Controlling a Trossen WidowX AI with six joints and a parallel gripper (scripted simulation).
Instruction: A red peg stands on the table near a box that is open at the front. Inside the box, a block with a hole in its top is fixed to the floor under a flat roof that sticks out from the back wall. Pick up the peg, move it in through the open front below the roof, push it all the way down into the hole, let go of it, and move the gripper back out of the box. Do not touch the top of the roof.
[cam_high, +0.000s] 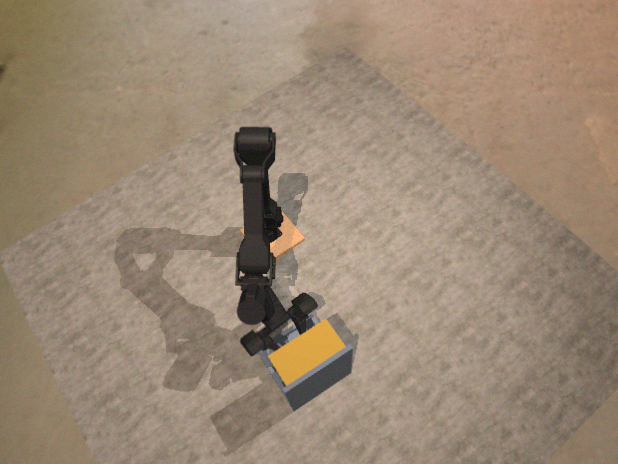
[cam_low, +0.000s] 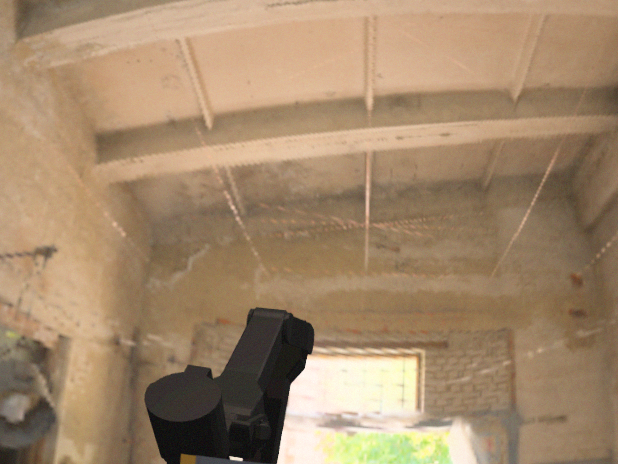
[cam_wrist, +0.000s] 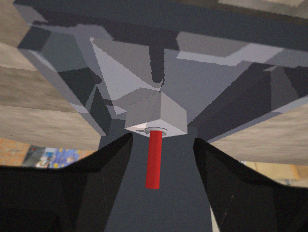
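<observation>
Right now the red peg is 40 mm ahead of my gripper tip. The rest, counted from my gripper tip: orange roof 150 mm above, 60 mm ahead.
</observation>
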